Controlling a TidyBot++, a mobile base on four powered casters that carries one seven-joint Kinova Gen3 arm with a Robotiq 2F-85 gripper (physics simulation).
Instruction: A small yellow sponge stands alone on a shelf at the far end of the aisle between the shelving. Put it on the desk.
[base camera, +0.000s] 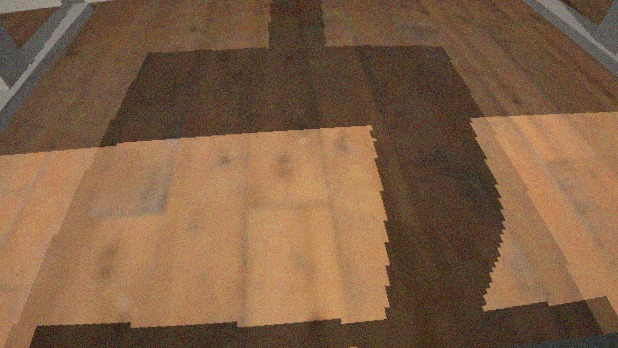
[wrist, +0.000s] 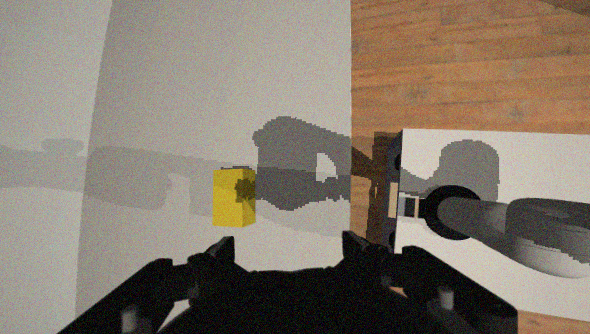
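Seen in the pictures: gripper, fingertip midpoint: (wrist: 289, 246); arm's base, origin of the base link: (wrist: 454, 212).
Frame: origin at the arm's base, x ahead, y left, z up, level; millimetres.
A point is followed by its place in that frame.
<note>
The yellow sponge (wrist: 229, 198) {x 498, y -9, z 369 mm} stands on a pale grey shelf surface (wrist: 240, 60) {x 545, y -298, z 324 mm} in the wrist view, left of the picture's middle, with a dark shadow over part of its right side. My gripper (wrist: 289, 246) {x 338, y -2, z 511 mm} is open and empty. In the picture the sponge lies beyond the fingertips, nearer the left finger and apart from it. The desk does not show in either view.
The shelf's edge runs at the right of the sponge, with wooden floor (wrist: 470, 75) {x -228, y -637, z -396 mm} past it. The robot's white base (wrist: 450, 265) {x -6, y 158, z -14 mm} and grey arm (wrist: 545, 225) {x 29, y -23, z 321 mm} are at the right. Grey shelving frames (base camera: 47, 55) {x 728, y 508, z -376 mm} (base camera: 580, 30) stand at both sides in the base view.
</note>
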